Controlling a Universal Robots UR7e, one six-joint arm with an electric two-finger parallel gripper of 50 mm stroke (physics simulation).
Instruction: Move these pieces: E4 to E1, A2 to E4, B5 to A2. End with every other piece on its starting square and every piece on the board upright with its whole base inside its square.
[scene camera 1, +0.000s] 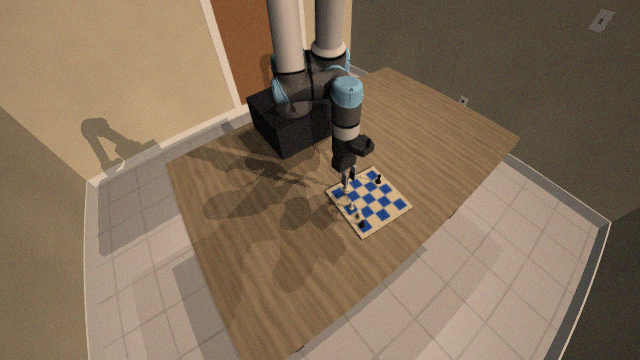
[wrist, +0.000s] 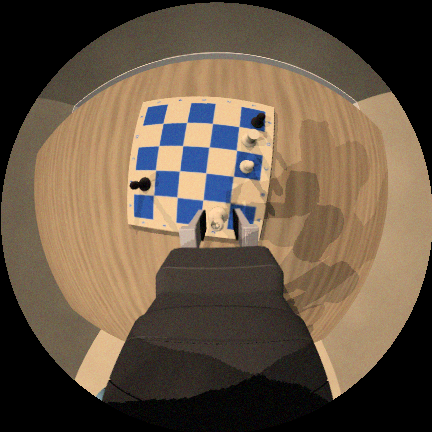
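The chessboard (scene camera 1: 369, 198) (wrist: 222, 161) lies on the table. A white piece (scene camera 1: 346, 190) (wrist: 217, 218) stands on A2, at the near edge in the wrist view. My gripper (scene camera 1: 348, 182) (wrist: 219, 218) is partly open over A2, with one finger to each side of this piece in the wrist view and nothing gripped. A black piece (scene camera 1: 378, 179) (wrist: 144, 183) stands on B5, at the left edge in the wrist view. Another black piece (scene camera 1: 362, 224) (wrist: 258, 120) stands on the corner square E1. Square E4 (wrist: 178, 114) is bare.
A white piece (scene camera 1: 357, 215) (wrist: 251, 138) stands on D1, beside the E1 piece. Another white piece (scene camera 1: 351, 206) (wrist: 247, 166) stands on C1. The arm's black base block (scene camera 1: 285, 135) stands behind the board. Arm shadows fall on the table beside the board.
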